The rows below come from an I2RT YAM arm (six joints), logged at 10 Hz.
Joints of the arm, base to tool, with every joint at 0 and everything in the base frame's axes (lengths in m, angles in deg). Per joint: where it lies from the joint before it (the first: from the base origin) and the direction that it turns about. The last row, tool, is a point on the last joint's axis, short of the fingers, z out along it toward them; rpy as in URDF.
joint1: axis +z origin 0 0 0.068
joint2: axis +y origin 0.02 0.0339 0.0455
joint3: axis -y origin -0.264 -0.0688 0
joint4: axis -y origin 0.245 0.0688 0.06
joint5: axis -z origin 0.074 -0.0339 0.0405
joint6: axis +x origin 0.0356 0 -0.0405
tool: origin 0 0 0 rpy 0 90 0
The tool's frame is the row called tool.
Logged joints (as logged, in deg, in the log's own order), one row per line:
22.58 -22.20 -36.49 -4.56 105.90 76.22
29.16 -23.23 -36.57 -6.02 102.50 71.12
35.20 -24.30 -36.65 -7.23 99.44 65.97
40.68 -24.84 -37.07 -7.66 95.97 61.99
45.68 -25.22 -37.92 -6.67 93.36 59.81
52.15 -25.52 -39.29 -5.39 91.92 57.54
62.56 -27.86 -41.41 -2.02 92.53 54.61
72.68 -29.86 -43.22 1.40 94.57 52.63
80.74 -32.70 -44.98 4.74 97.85 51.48
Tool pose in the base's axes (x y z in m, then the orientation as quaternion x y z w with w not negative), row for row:
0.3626 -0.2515 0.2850 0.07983 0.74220 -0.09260 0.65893
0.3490 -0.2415 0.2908 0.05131 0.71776 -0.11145 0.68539
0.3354 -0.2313 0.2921 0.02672 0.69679 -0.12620 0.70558
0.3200 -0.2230 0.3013 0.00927 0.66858 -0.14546 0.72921
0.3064 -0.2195 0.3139 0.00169 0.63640 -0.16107 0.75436
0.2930 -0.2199 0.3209 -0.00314 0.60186 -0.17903 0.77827
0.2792 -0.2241 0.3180 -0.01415 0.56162 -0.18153 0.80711
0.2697 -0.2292 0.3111 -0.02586 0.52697 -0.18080 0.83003
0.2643 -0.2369 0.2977 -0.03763 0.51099 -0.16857 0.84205
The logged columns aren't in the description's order. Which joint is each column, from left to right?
Columns, left to right: joint4, joint5, joint1, joint6, joint2, joint3.
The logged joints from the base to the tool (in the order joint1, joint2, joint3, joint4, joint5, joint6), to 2 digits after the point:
-36.49 105.90 76.22 22.58 -22.20 -4.56
-36.57 102.50 71.12 29.16 -23.23 -6.02
-36.65 99.44 65.97 35.20 -24.30 -7.23
-37.07 95.97 61.99 40.68 -24.84 -7.66
-37.92 93.36 59.81 45.68 -25.22 -6.67
-39.29 91.92 57.54 52.15 -25.52 -5.39
-41.41 92.53 54.61 62.56 -27.86 -2.02
-43.22 94.57 52.63 72.68 -29.86 1.40
-44.98 97.85 51.48 80.74 -32.70 4.74

